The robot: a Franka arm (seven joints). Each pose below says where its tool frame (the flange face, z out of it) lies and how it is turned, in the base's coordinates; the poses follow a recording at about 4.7 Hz.
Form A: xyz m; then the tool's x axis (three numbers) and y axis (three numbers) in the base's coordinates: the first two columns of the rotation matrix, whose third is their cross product.
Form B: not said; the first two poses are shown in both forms.
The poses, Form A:
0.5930 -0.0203 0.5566 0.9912 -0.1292 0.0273 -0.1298 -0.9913 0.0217
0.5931 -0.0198 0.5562 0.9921 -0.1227 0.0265 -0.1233 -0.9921 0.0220
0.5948 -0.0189 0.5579 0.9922 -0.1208 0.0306 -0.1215 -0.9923 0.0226
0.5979 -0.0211 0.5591 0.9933 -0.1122 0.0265 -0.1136 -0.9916 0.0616
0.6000 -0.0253 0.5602 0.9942 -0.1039 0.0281 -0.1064 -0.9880 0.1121
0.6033 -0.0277 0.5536 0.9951 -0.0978 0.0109 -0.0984 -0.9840 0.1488
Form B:
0.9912 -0.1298 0.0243 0.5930; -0.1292 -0.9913 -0.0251 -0.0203; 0.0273 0.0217 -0.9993 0.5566; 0 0 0 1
0.9921 -0.1233 0.0236 0.5931; -0.1227 -0.9921 -0.0251 -0.0198; 0.0265 0.0220 -0.9994 0.5562; 0 0 0 1
0.9922 -0.1215 0.0276 0.5948; -0.1208 -0.9923 -0.0261 -0.0189; 0.0306 0.0226 -0.9992 0.5579; 0 0 0 1
0.9933 -0.1136 0.0194 0.5979; -0.1122 -0.9916 -0.0642 -0.0211; 0.0265 0.0616 -0.9977 0.5591; 0 0 0 1
0.9942 -0.1064 0.0161 0.6000; -0.1039 -0.9880 -0.1144 -0.0253; 0.0281 0.1121 -0.9933 0.5602; 0 0 0 1
0.9951 -0.0984 -0.0038 0.6033; -0.0978 -0.9840 -0.1491 -0.0277; 0.0109 0.1488 -0.9888 0.5536; 0 0 0 1

